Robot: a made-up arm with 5 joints.
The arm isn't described. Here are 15 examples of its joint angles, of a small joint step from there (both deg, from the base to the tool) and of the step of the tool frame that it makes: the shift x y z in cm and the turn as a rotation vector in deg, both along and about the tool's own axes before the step.
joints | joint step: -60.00 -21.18 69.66 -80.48 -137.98 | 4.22 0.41 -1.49 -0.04 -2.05
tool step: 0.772 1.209 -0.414 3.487 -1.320 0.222
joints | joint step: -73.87 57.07 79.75 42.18 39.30 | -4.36 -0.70 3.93 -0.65 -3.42
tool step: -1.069 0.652 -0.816 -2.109 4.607 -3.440
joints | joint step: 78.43 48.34 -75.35 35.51 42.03 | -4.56 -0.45 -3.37 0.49 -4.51
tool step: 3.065 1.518 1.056 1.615 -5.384 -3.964
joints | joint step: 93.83 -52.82 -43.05 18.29 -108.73 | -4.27 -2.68 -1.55 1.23 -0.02
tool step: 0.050 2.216 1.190 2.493 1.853 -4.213
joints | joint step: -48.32 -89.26 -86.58 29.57 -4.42 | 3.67 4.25 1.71 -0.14 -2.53
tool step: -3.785 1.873 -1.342 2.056 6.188 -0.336
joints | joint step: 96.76 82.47 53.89 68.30 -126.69 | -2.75 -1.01 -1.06 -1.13 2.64
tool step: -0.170 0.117 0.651 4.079 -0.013 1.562
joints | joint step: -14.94 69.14 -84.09 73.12 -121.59 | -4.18 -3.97 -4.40 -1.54 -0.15
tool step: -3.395 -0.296 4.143 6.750 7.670 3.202
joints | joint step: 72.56 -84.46 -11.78 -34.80 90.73 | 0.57 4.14 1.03 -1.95 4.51
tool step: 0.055 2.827 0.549 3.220 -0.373 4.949
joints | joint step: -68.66 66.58 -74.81 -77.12 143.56 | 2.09 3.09 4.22 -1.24 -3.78
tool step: -0.067 1.868 3.498 4.202 -4.388 -1.704
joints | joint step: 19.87 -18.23 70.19 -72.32 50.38 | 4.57 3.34 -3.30 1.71 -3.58
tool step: -1.454 -0.802 -0.790 -1.750 4.308 -2.054
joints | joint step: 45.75 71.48 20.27 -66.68 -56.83 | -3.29 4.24 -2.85 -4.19 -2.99
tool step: -1.678 -0.261 -0.084 3.907 1.286 -1.668
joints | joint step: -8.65 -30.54 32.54 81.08 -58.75 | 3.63 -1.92 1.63 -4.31 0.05
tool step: 0.970 -0.810 0.026 3.764 -2.705 -3.534
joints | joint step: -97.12 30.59 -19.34 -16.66 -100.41 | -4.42 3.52 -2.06 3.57 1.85
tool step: -2.618 -2.327 -0.384 -5.852 3.246 1.625
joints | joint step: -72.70 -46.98 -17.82 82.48 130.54 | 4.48 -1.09 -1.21 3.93 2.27
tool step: -0.131 0.506 1.085 3.935 2.284 0.848
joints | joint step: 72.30 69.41 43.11 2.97 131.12 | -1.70 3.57 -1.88 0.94 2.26
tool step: 0.398 0.054 -0.911 2.518 -1.080 3.777
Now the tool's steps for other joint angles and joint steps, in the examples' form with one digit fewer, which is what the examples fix.
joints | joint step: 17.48 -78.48 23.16 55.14 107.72 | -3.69 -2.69 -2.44 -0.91 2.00
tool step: -0.06 -0.70 1.93 -6.82 -1.89 1.79
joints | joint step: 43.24 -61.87 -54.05 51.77 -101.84 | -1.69 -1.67 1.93 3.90 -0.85
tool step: 0.55 -0.13 0.38 -4.22 -0.32 -2.34
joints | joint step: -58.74 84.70 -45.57 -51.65 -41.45 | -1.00 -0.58 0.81 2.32 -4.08
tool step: -0.55 0.44 0.01 -1.17 2.47 -4.27
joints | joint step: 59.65 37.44 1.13 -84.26 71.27 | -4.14 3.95 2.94 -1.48 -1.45
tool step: 1.73 2.48 2.74 6.15 -0.76 -4.27
